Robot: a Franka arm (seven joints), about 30 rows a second.
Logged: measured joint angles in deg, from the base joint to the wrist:
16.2 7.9 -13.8 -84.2 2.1 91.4 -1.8
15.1 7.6 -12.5 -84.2 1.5 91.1 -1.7
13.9 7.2 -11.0 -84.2 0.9 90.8 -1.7
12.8 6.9 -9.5 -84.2 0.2 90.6 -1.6
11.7 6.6 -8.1 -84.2 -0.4 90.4 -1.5
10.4 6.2 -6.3 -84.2 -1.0 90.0 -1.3
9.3 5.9 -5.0 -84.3 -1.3 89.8 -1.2
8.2 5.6 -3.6 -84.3 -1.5 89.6 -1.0
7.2 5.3 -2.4 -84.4 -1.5 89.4 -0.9
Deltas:
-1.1 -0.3 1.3 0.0 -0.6 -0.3 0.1
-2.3 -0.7 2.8 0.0 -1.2 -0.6 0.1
-3.4 -1.0 4.3 0.0 -1.9 -0.8 0.2
-4.5 -1.3 5.7 0.0 -2.5 -1.0 0.3
-5.8 -1.7 7.5 0.0 -3.1 -1.4 0.5
-6.9 -2.0 8.8 -0.1 -3.4 -1.6 0.6
-8.0 -2.3 10.2 -0.1 -3.6 -1.8 0.8
-9.0 -2.6 11.4 -0.2 -3.6 -2.0 0.9

